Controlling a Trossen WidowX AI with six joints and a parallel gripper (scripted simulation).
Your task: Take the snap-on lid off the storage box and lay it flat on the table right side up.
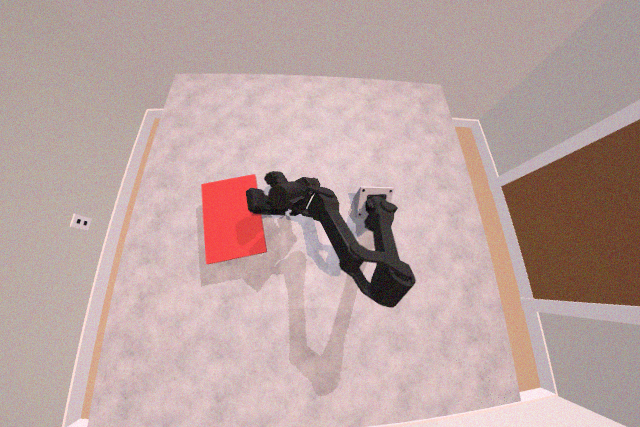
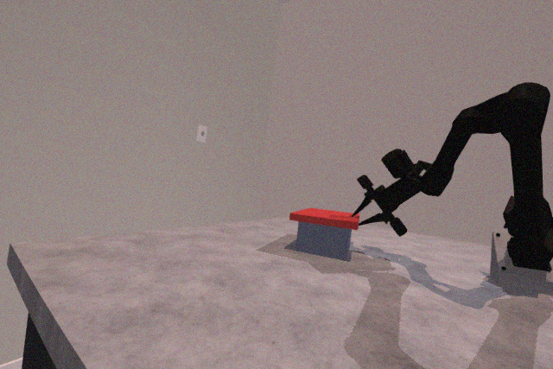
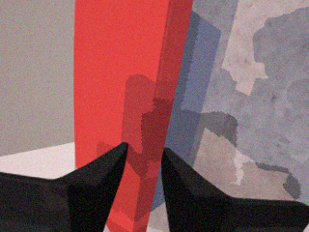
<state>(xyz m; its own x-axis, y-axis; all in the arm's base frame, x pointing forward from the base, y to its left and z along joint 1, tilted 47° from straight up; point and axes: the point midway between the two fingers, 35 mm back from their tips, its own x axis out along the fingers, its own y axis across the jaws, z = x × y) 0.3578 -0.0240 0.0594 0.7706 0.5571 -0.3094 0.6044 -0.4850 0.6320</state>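
The lid lies 70 mm ahead of my gripper tip and 10 mm to the left of it. Round my gripper tip: storage box: 70 mm ahead, 10 mm to the left, 40 mm below.
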